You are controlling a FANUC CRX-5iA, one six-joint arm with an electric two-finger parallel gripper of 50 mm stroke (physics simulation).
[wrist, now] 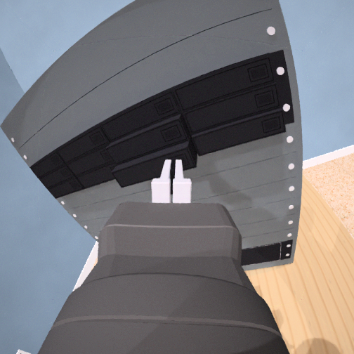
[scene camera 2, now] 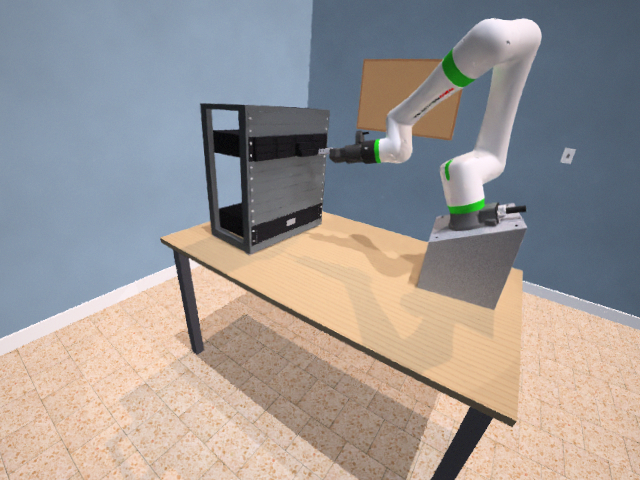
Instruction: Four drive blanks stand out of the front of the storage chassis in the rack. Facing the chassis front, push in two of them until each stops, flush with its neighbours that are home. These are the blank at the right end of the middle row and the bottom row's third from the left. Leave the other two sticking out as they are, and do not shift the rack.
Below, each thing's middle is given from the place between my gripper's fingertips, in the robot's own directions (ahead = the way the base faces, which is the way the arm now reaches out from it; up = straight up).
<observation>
I see the grey rack (scene camera 2: 282, 175) 200 mm ahead of my hand, 100 mm to the left of it and 120 mm below it.
</observation>
